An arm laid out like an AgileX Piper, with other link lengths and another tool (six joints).
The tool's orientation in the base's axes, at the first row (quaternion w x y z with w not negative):
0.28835, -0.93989, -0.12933, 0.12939
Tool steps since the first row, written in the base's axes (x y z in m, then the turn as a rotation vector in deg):
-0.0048, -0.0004, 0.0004, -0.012, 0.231, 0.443
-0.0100, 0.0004, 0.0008, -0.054, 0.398, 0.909
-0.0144, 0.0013, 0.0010, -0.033, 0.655, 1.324
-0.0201, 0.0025, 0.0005, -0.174, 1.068, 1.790
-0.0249, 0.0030, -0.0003, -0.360, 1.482, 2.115
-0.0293, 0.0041, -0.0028, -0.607, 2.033, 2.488
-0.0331, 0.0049, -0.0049, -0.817, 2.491, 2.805
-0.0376, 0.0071, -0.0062, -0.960, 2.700, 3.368
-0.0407, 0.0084, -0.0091, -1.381, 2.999, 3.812
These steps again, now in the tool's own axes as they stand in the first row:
-0.0047, -0.0007, 0.0010, -0.013, -0.442, -0.233
-0.0093, -0.0025, 0.0027, -0.077, -0.851, -0.508
-0.0132, -0.0040, 0.0044, -0.046, -1.292, -0.716
-0.0180, -0.0057, 0.0073, -0.125, -1.914, -0.834
-0.0222, -0.0064, 0.0097, -0.222, -2.464, -0.824
-0.0256, -0.0066, 0.0136, -0.340, -3.161, -0.764
-0.0285, -0.0067, 0.0169, -0.444, -3.745, -0.718
-0.0318, -0.0084, 0.0205, -0.606, -4.261, -1.017
-0.0338, -0.0083, 0.0245, -0.979, -4.826, -1.086

